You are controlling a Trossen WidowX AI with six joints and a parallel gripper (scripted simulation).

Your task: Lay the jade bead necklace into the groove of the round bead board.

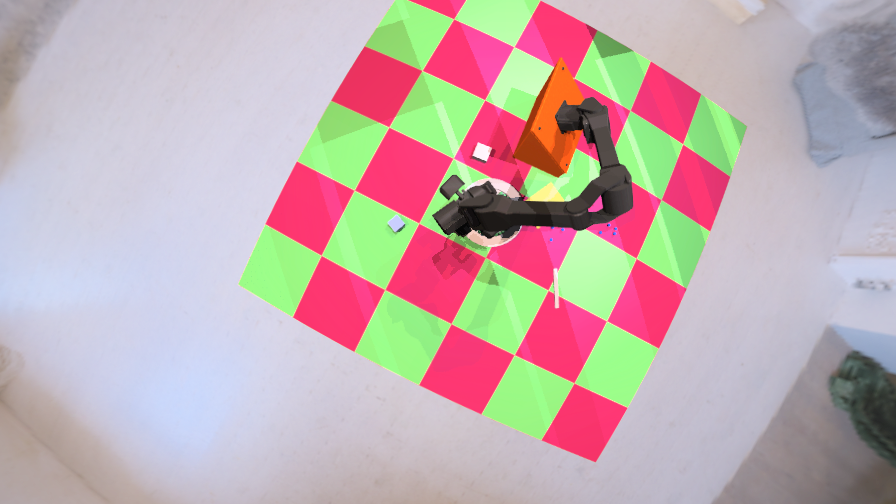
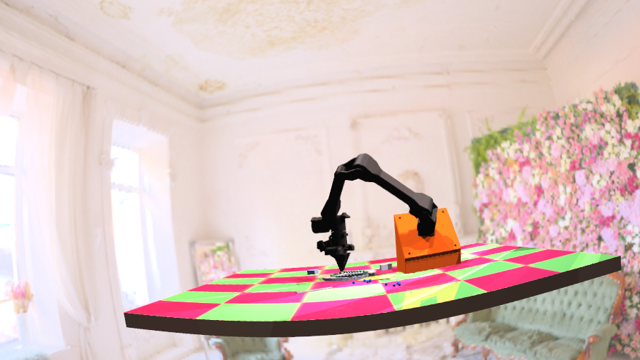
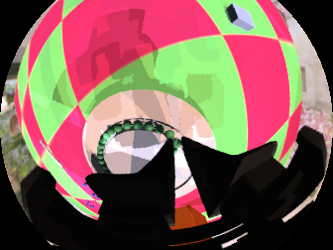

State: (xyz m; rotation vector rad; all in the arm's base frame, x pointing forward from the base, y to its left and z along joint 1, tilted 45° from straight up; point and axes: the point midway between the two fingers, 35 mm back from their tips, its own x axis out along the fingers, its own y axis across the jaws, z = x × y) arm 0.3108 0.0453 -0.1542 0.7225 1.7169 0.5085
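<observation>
Right now my gripper tip is 5 cm to the right of the round bead board, 3 cm past it and 1 cm above it. Also, from my gripper tip: pale blue cube 16 cm to the right, 14 cm ahead, 1 cm below; white cube 17 cm behind, 6 cm to the right, 1 cm below; yellow patch 18 cm to the left, 14 cm behind, 2 cm below.
</observation>
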